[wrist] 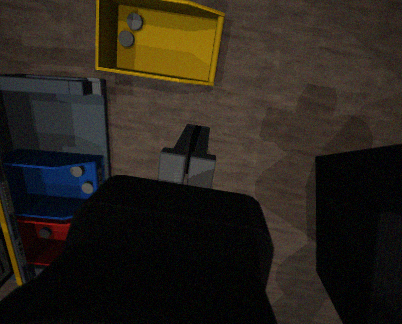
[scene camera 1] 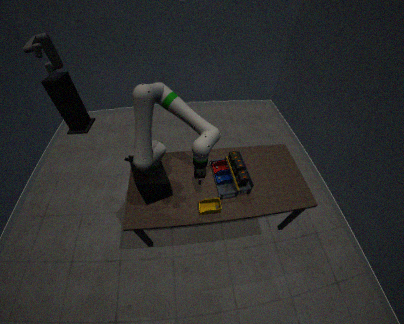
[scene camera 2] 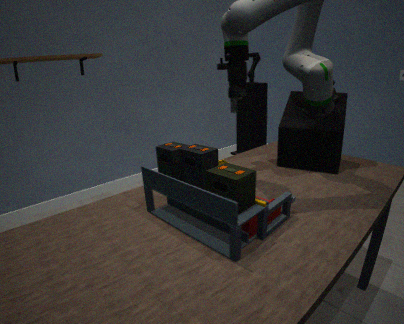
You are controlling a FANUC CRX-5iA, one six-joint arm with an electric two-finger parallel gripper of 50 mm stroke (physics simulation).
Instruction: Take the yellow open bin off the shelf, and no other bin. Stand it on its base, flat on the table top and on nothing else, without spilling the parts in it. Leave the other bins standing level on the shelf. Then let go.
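Seen in the pictures: gripper, fingertip midpoint: [wrist: 196,140] [scene camera 1: 199,183] [scene camera 2: 233,112]; arm's base, link origin: [scene camera 2: 317,108].
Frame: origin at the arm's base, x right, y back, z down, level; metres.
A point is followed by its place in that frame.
Observation:
The yellow bin [scene camera 1: 210,205] {y -0.496, x 0.195, z 0.267 m} [wrist: 167,47] {y -0.483, x 0.215, z 0.267 m} stands upright on its base on the table top, apart from the shelf, with two grey round parts inside. My gripper [scene camera 1: 200,182] {y -0.404, x 0.150, z -0.004 m} [scene camera 2: 233,111] {y -0.404, x 0.150, z -0.004 m} [wrist: 196,140] {y -0.404, x 0.150, z -0.004 m} is shut and empty, its fingertips together, above the table and apart from the yellow bin. The blue bin [scene camera 1: 223,178] {y -0.630, x -0.070, z 0.261 m} [wrist: 50,190] {y -0.670, x -0.102, z 0.261 m} and the red bin [scene camera 1: 219,166] {y -0.605, x -0.208, z 0.258 m} [wrist: 45,247] {y -0.663, x -0.226, z 0.233 m} sit in the grey shelf [scene camera 1: 227,189] {y -0.655, x 0.046, z 0.264 m} [scene camera 2: 187,189] {y -0.812, x -0.120, z 0.122 m} [wrist: 106,135] {y -0.564, x 0.044, z 0.258 m} and look level. The arm's black wrist part hides some of the red bin in the wrist view.
Dark boxes with orange latches [scene camera 1: 235,156] [scene camera 2: 199,159] and an olive box [scene camera 2: 231,186] {y -0.759, x -0.229, z 0.093 m} stand on the shelf, behind a yellow bar [scene camera 1: 232,173] {y -0.695, x -0.051, z 0.157 m} [wrist: 12,245] {y -0.676, x -0.162, z 0.159 m}. The robot's black base block [scene camera 1: 152,185] {y -0.055, x 0.147, z 0.022 m} [scene camera 2: 309,142] {y -0.121, x -0.039, z 0.138 m} [wrist: 355,230] {y -0.154, x 0.039, z 0.125 m} stands on the table [scene camera 1: 277,185] {y -1.139, x 0.017, z 0.270 m} [scene camera 2: 120,260] {y -1.010, x -0.096, z 0.270 m}.

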